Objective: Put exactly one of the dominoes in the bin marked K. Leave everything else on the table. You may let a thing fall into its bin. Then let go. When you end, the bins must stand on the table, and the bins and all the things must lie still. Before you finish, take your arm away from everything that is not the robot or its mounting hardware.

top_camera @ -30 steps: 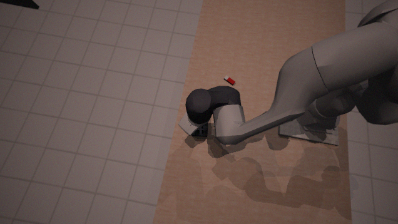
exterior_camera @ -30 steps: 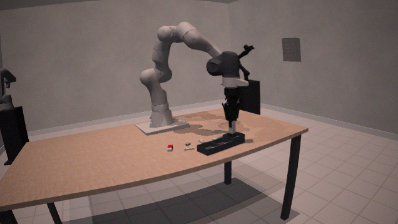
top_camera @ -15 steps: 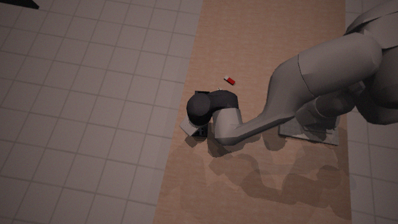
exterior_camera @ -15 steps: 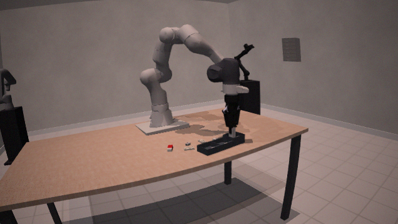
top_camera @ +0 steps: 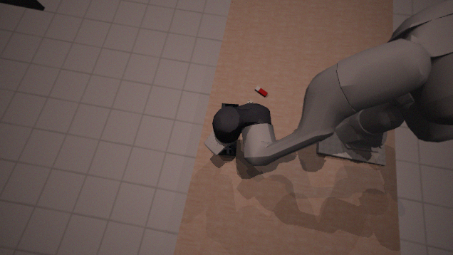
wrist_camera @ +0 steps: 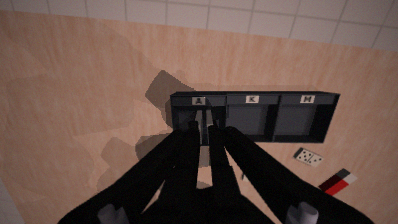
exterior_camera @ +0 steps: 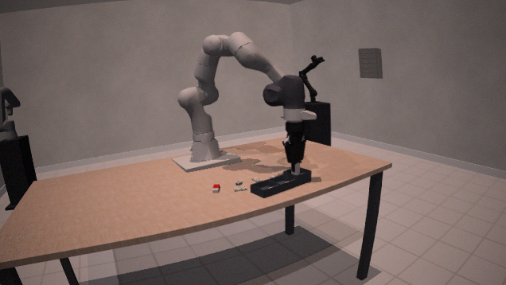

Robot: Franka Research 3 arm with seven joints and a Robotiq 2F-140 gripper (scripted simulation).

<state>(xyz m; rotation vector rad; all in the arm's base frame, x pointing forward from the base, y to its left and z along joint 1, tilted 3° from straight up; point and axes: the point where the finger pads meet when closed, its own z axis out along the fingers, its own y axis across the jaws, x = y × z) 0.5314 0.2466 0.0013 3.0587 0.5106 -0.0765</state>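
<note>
My gripper is now 8 cm past the white domino, 5 cm to the left of it and 4 cm above it. Also, from my hand: red-and-white block (32 cm to the right, 7 cm behind, 4 cm below); bin (7 cm to the right, 3 cm below, 2 cm ahead); grey piece (22 cm to the right, 9 cm behind, 4 cm below).
</note>
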